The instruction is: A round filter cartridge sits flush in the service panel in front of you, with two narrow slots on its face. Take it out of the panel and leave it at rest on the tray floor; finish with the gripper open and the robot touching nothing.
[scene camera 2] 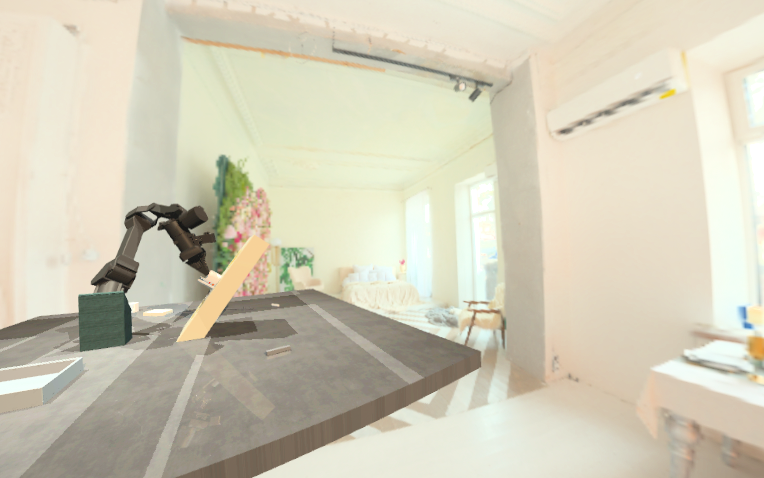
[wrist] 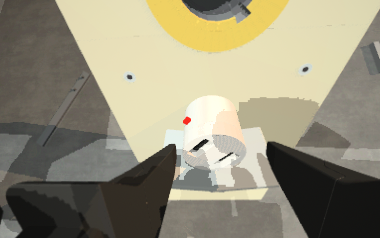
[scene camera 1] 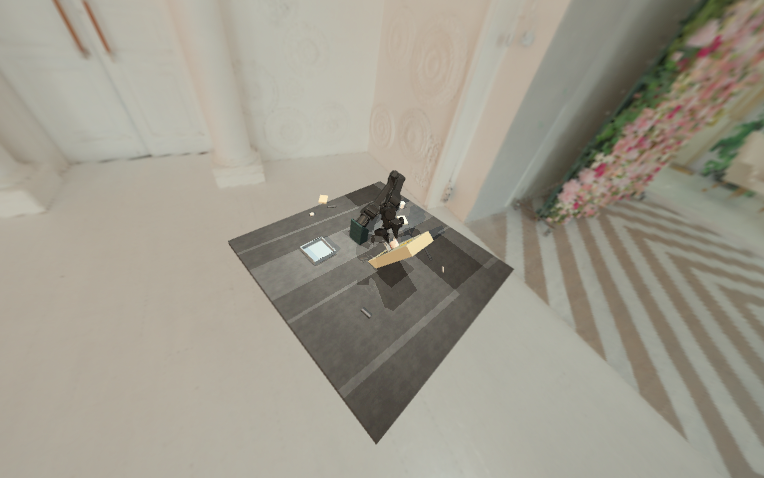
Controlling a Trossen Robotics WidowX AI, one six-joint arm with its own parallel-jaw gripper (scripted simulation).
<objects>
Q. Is the gripper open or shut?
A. Open.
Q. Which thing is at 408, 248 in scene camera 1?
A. A beige service panel.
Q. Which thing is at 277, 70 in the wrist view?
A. A beige service panel.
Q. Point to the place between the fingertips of the gripper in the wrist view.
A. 220, 148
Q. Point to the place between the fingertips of the gripper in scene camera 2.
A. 208, 274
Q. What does the gripper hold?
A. Nothing.
</objects>
